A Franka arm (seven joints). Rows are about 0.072 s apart.
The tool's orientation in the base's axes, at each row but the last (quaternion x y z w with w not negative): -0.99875, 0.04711, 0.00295, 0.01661; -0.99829, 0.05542, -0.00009, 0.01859; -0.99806, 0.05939, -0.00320, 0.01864; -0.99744, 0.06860, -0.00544, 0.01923; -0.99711, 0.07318, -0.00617, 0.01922; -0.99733, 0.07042, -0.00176, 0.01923; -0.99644, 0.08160, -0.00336, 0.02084
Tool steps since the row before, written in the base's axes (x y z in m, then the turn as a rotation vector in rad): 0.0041, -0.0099, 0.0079, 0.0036, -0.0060, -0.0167; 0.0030, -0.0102, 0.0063, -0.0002, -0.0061, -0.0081; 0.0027, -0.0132, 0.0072, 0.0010, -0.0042, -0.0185; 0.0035, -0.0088, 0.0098, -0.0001, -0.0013, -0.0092; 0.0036, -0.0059, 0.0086, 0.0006, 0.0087, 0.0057; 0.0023, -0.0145, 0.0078, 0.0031, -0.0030, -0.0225; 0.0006, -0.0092, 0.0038, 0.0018, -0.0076, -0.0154
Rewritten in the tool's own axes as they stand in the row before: 0.0050, 0.0092, -0.0082, 0.0043, 0.0062, 0.0165; 0.0041, 0.0096, -0.0067, 0.0005, 0.0064, 0.0079; 0.0043, 0.0125, -0.0077, 0.0014, 0.0047, 0.0183; 0.0048, 0.0078, -0.0101, 0.0000, 0.0017, 0.0091; 0.0045, 0.0050, -0.0088, -0.0006, -0.0089, -0.0054; 0.0043, 0.0137, -0.0083, 0.0035, 0.0034, 0.0224; 0.0021, 0.0088, -0.0042, 0.0030, 0.0078, 0.0151
